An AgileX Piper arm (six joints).
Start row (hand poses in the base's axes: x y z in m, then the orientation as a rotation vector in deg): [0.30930, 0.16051, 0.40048, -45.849, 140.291, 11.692]
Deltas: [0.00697, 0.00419, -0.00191, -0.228, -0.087, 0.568]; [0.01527, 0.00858, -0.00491, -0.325, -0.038, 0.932]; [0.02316, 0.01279, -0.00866, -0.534, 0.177, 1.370]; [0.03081, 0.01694, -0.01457, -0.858, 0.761, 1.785]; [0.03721, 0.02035, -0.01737, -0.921, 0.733, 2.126]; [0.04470, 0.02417, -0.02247, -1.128, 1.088, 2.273]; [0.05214, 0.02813, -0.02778, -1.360, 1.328, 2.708]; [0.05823, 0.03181, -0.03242, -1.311, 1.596, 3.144]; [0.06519, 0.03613, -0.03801, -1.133, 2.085, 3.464]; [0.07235, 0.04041, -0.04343, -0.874, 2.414, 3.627]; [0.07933, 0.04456, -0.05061, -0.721, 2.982, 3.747]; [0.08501, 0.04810, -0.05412, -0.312, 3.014, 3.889]
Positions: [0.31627, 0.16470, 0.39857, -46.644, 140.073, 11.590]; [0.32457, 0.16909, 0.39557, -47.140, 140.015, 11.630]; [0.33246, 0.17330, 0.39182, -47.792, 140.116, 11.637]; [0.34011, 0.17745, 0.38591, -48.500, 140.601, 11.660]; [0.34651, 0.18086, 0.38311, -48.948, 140.465, 11.699]; [0.35400, 0.18468, 0.37801, -49.254, 140.800, 11.662]; [0.36144, 0.18864, 0.37270, -49.918, 140.925, 11.650]; [0.36753, 0.19232, 0.36806, -50.465, 140.995, 11.994]; [0.37449, 0.19664, 0.36247, -50.833, 141.278, 12.553]; [0.38165, 0.20092, 0.35705, -50.955, 141.448, 13.080]; [0.38863, 0.20507, 0.34987, -51.092, 141.887, 13.573]; [0.39431, 0.20861, 0.34636, -51.092, 141.742, 14.141]
